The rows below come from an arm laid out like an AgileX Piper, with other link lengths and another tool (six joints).
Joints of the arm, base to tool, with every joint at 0 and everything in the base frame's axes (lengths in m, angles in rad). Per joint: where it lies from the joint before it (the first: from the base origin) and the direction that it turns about. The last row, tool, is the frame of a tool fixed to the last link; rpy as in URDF.
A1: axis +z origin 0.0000 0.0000 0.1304
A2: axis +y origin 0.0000 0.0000 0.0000
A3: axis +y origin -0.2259 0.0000 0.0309
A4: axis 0.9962 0 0.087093 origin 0.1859 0.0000 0.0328
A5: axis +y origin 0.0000 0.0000 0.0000
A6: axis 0.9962 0 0.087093 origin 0.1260 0.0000 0.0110
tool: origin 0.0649 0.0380 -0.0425 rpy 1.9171 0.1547 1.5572
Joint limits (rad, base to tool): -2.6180..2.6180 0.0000..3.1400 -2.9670..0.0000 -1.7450..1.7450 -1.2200..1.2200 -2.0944..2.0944
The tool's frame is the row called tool.
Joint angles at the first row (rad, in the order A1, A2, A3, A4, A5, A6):
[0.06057 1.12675 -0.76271 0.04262 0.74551 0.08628]
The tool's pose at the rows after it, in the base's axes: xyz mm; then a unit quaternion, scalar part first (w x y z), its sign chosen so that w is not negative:
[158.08, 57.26, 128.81, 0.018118, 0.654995, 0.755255, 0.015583]
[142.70, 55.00, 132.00, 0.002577, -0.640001, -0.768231, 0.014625]
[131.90, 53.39, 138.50, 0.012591, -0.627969, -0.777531, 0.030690]
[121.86, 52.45, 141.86, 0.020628, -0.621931, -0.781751, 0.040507]
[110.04, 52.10, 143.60, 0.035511, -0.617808, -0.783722, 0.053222]
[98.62, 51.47, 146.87, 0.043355, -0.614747, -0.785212, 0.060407]
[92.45, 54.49, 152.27, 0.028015, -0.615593, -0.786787, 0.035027]
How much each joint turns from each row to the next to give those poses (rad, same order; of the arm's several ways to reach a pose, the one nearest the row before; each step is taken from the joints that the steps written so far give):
[0.00000 -0.00861 -0.00723 -0.00001 0.08379 -0.03498]
[-0.00002 -0.00588 -0.03222 0.00022 0.11138 -0.03841]
[0.00006 -0.01627 -0.03235 0.00087 0.08663 -0.02879]
[-0.00001 -0.02338 -0.00763 0.00089 0.05691 -0.01293]
[0.00000 -0.01926 -0.00086 0.00299 0.05976 -0.00621]
[-0.00001 -0.03409 0.00001 0.00096 0.05575 -0.00394]
[-0.00002 -0.08033 0.01649 0.01801 0.00718 -0.00094]

